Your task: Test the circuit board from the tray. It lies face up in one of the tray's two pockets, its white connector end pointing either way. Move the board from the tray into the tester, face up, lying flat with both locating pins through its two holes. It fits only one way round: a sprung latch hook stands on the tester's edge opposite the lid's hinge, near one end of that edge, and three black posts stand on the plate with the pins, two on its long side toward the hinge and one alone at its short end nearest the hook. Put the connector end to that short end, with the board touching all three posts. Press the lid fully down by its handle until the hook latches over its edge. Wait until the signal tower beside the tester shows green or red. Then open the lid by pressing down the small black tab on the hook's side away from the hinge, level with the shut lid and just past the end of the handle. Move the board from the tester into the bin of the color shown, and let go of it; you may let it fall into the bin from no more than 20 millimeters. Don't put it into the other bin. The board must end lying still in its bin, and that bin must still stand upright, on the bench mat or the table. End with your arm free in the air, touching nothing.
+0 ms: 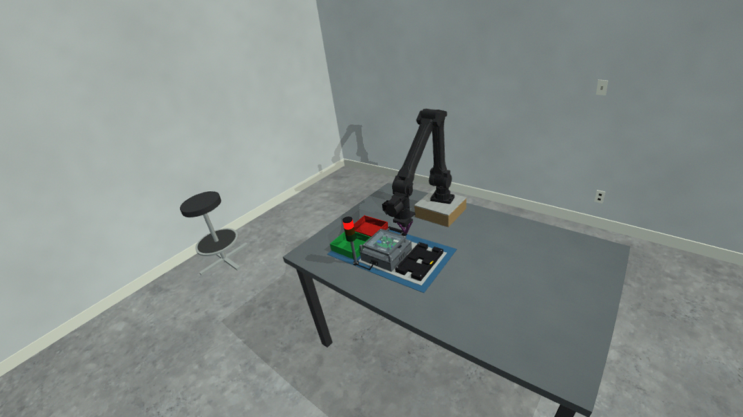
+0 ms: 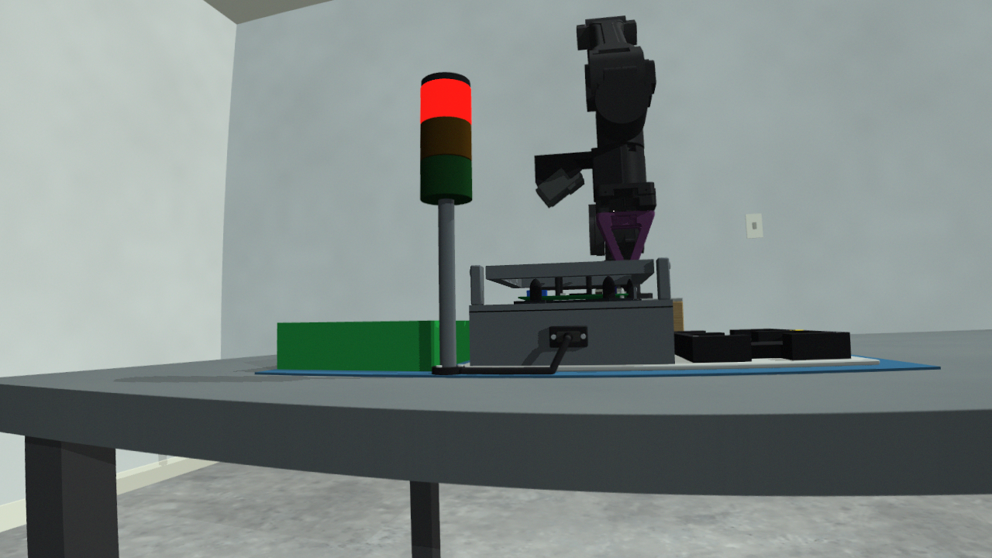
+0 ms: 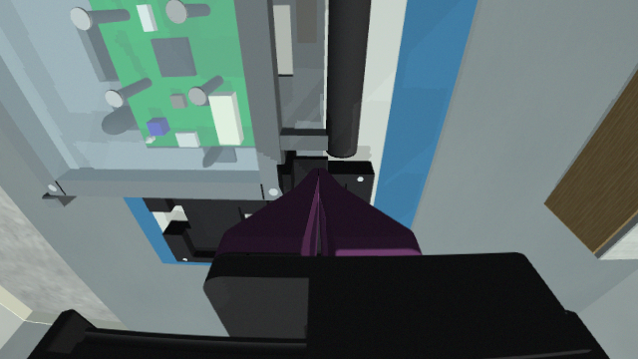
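Now: hand 10 mm short of the black latch hook and 10 mm above it. Round my hand: green circuit board 60 mm ahead, 70 mm to the right, 30 mm below; black tester plate 70 mm ahead, 60 mm to the right, 40 mm below; clear lid 70 mm ahead, 70 mm to the right, 20 mm below.
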